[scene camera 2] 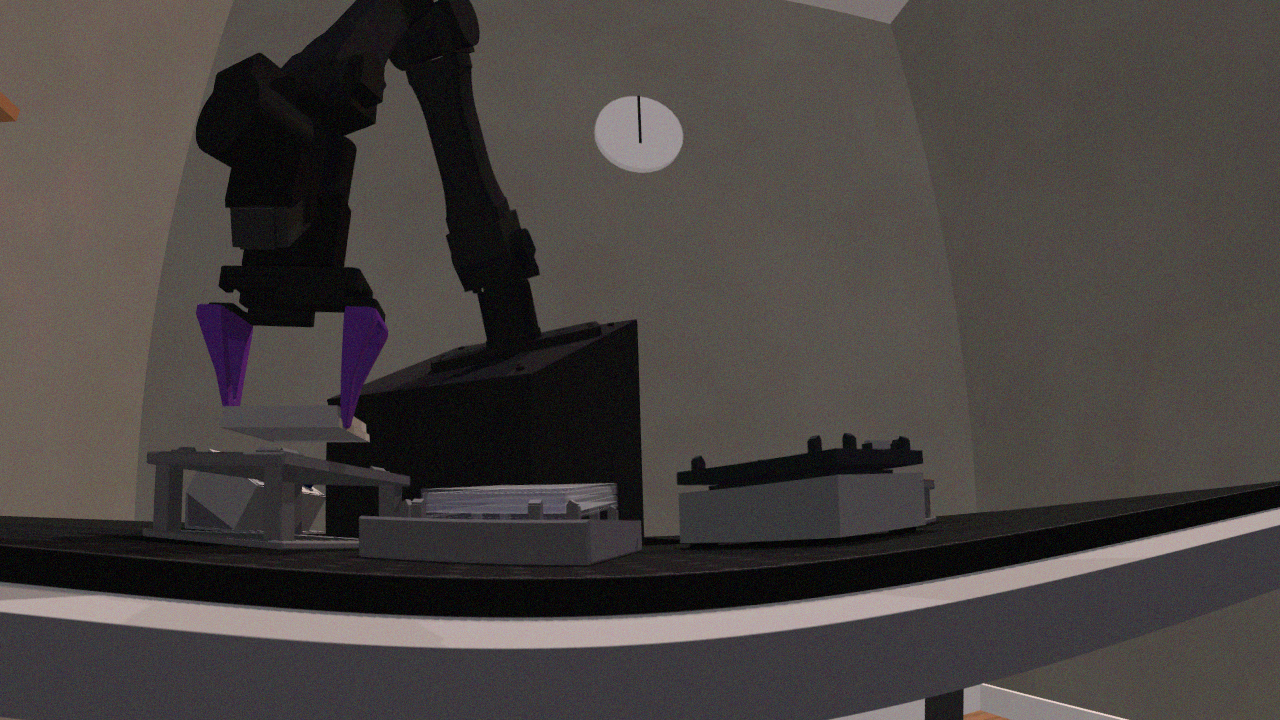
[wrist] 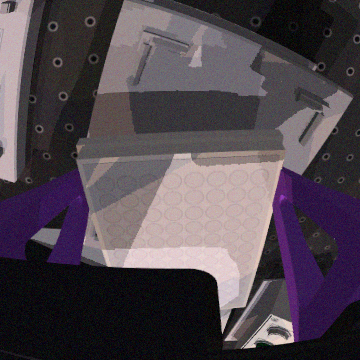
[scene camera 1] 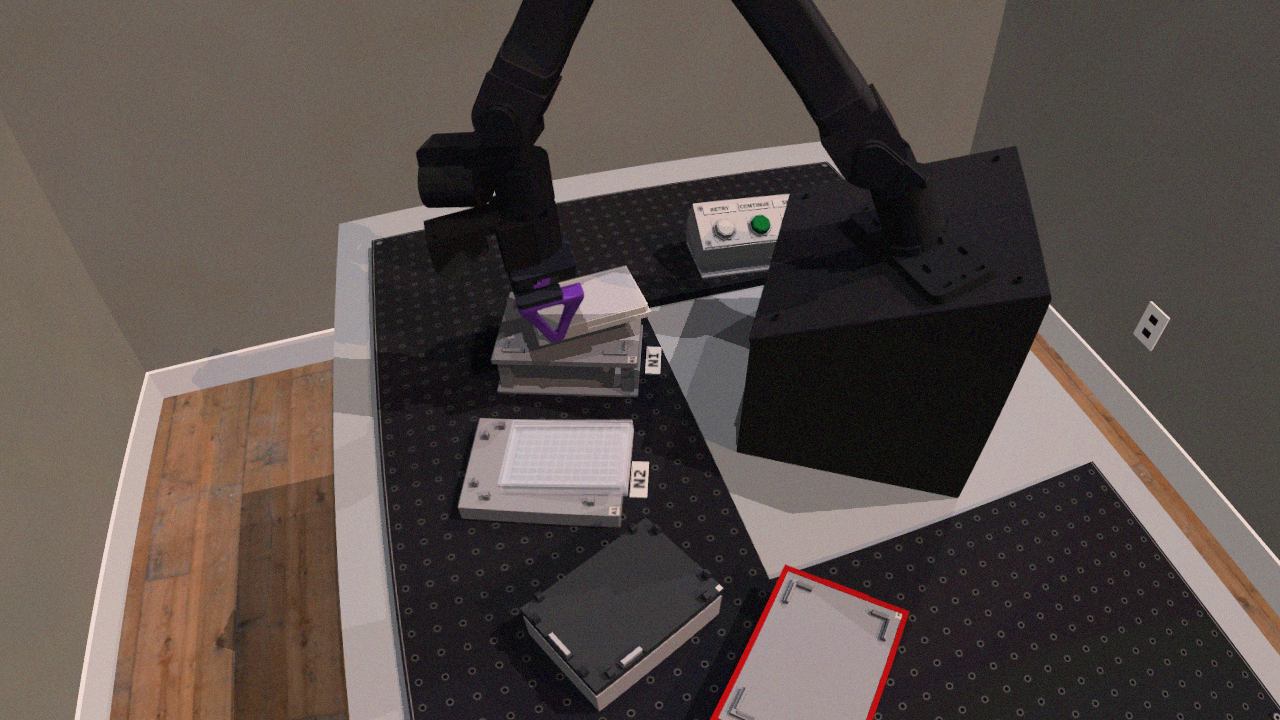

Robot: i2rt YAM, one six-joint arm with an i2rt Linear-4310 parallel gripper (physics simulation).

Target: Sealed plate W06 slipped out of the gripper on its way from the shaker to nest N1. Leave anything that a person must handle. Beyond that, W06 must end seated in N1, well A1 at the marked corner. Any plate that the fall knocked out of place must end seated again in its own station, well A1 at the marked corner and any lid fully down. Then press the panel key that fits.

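Frame: origin at the arm's base, x right, y ahead, z up, level; millimetres.
Where they show: gripper, fingertip midpoint: (scene camera 2: pixel 287 424) (wrist: pixel 180 177) (scene camera 1: pixel 548 315); arm's base, link origin: (scene camera 2: pixel 516 349) (scene camera 1: pixel 918 244).
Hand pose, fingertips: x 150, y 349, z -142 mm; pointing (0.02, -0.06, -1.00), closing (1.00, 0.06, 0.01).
Observation:
Things, the pixels of their top centre, and the offset from my fingertips. "pt": a spot on its surface instead.
- Plate W06, top centre: (wrist: pixel 183 265) (scene camera 2: pixel 302 410) (scene camera 1: pixel 584 295) dx +4, dy -43, dz +17 mm
- raised nest N1, top centre: (wrist: pixel 191 185) (scene camera 2: pixel 287 459) (scene camera 1: pixel 568 322) dx +7, dy -23, dz -21 mm
- Nest N2, top centre: (scene camera 2: pixel 517 504) (scene camera 1: pixel 543 457) dx -159, dy +36, dz -49 mm
- clear plate, top centre: (scene camera 2: pixel 528 478) (scene camera 1: pixel 565 448) dx -166, dy +13, dz -32 mm
- button panel, top centre: (scene camera 2: pixel 264 460) (scene camera 1: pixel 773 202) dx +154, dy -331, dz +4 mm
- dark-topped shaker, surface spot: (scene camera 2: pixel 796 501) pt dx -321, dy +55, dz -53 mm
- red-edged station, top centre: (scene camera 1: pixel 817 662) dx -445, dy -144, dz -34 mm
Plate W06 (scene camera 1: pixel 613 295) (scene camera 2: pixel 281 422) (wrist: pixel 200 200), pale with rows of round wells, is held by its sides in my purple-fingered gripper (scene camera 1: pixel 554 313) (scene camera 2: pixel 290 413) (wrist: pixel 180 177). It hangs just above raised nest N1 (scene camera 1: pixel 617 349) (scene camera 2: pixel 362 474) (wrist: pixel 220 65), turned relative to it. A gap shows below the plate in scene camera 2. Nest N2 (scene camera 1: pixel 537 508) (scene camera 2: pixel 501 540) (wrist: pixel 12 100) bears a clear plate (scene camera 1: pixel 568 454) (scene camera 2: pixel 523 497) that is shifted to one side, with several corner posts standing outside its edge. W06's well A1 cannot be made out.
The button panel (scene camera 1: pixel 738 255) (wrist: pixel 272 327) stands beyond N1, partly hidden by the black robot base (scene camera 1: pixel 859 394) (scene camera 2: pixel 537 429). The dark-topped shaker (scene camera 1: pixel 626 600) (scene camera 2: pixel 796 501) stands past N2. A red-edged station (scene camera 1: pixel 819 653) lies beside it and holds no plate in its visible part.

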